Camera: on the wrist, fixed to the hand. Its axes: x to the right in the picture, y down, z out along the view.
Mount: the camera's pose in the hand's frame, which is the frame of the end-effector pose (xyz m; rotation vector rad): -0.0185 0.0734 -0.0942 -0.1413 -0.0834 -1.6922
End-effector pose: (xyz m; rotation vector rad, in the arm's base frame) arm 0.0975 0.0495 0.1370 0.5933 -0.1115 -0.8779
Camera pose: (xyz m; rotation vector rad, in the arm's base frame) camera 0.1672 0.1411 0.1001 0.4233 0.4600 -2.5157
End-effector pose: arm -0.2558 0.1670 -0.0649 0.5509 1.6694 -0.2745
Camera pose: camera -0.2983 0.2711 -0.0207 -1.1046 1.6570 -1.3184
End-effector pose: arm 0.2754 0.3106 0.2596 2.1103 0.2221 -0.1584
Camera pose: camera 0.2759 0.3517 0.3732 1.2330 1.8180 -1.1309
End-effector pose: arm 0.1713 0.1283 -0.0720 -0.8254 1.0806 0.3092
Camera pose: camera 0.0573 0.1122 -0.1086 -1.5385 0.0162 -1.0038
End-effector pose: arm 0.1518 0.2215 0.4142 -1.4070 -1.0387 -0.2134
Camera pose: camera 0.2348 0.1479 0.3663 -0.2917 -2.0714 -1.4458
